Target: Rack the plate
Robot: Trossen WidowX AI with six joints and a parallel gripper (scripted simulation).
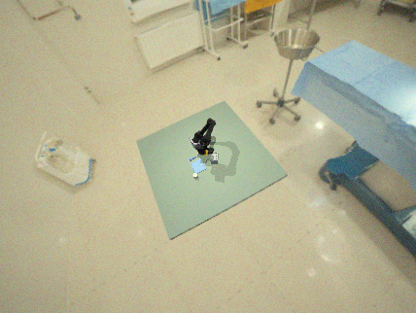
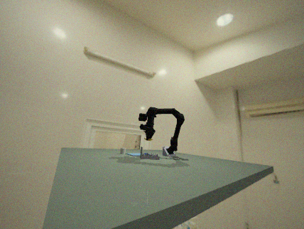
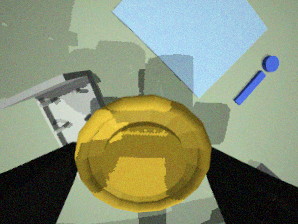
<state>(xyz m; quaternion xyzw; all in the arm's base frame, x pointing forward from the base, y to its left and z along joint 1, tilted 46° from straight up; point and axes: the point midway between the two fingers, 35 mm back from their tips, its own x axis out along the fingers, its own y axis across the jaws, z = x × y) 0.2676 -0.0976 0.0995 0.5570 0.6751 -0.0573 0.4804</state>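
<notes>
Now: the grey dish rack 4 cm ahead of my gripper tip, 7 cm to the left of it and 11 cm below it. From my gripper tip the other things lie so: yellow plate (1 cm above); then white cup (12 cm ahead, 20 cm to the right, 11 cm below); then blue mat (2 cm ahead, 12 cm to the right, 13 cm below).
</notes>
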